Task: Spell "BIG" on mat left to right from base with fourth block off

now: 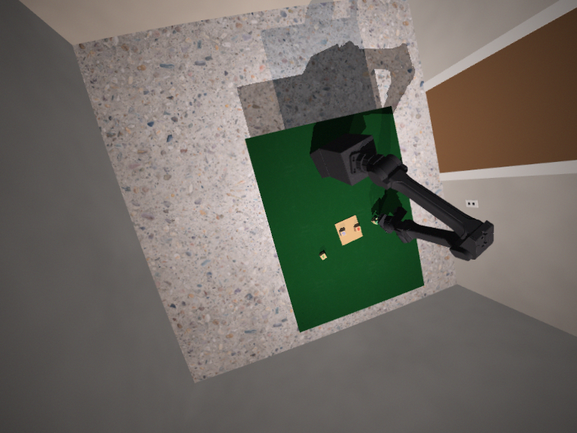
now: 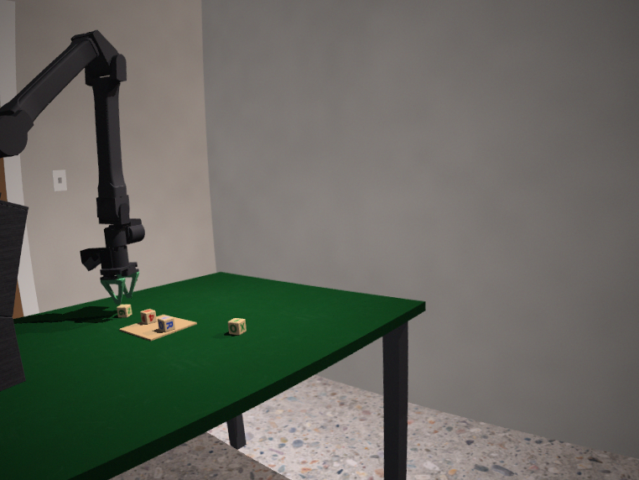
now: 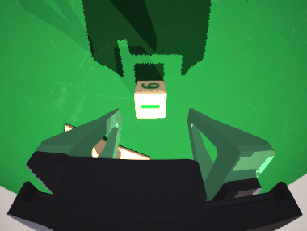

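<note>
Right now my hand is 40 mm above the I block. From my hand the other things lie so: tan mat: 170 mm to the right, 50 mm below; B block: 10 mm ahead, 130 mm to the right, 30 mm below.
</note>
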